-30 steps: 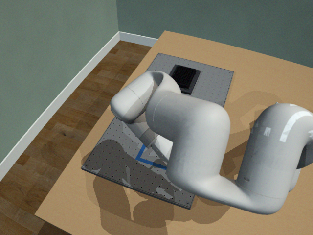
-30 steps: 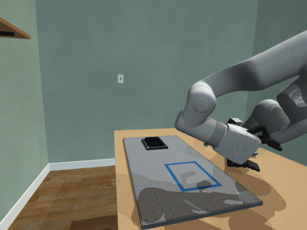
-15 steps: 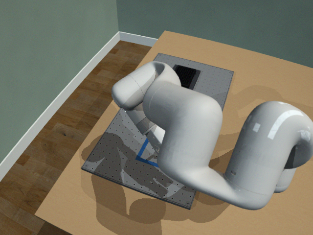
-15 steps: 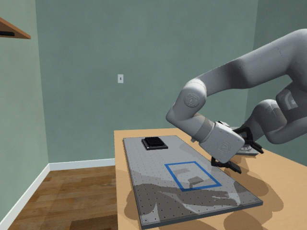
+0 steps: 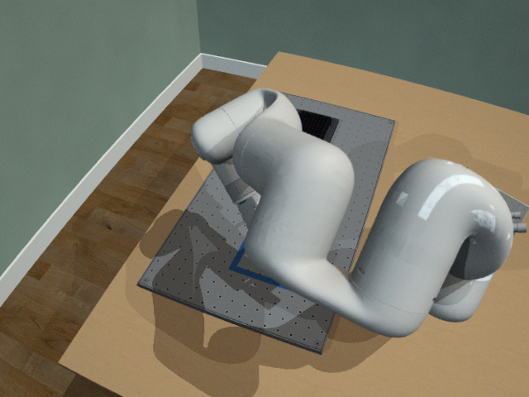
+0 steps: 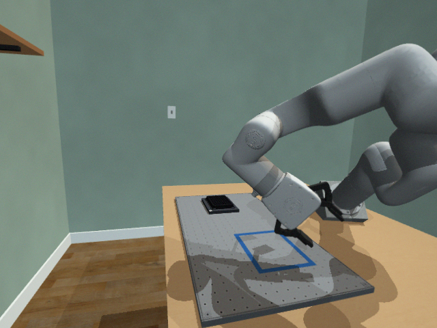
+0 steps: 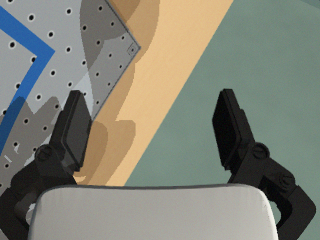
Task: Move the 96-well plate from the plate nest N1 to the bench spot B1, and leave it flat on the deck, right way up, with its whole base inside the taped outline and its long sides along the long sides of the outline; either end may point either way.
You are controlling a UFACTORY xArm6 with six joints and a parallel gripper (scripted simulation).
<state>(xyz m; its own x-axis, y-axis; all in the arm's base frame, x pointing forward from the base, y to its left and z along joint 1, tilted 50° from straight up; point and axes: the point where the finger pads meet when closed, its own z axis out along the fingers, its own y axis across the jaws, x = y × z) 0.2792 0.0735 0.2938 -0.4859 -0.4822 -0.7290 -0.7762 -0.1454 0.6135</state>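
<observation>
The black 96-well plate is 12 cm ahead of my hand, 47 cm to the right of it and 8 cm below it. The rest, counted from my hand: dark plate nest N1: 12 cm ahead, 47 cm to the right, 10 cm below.
</observation>
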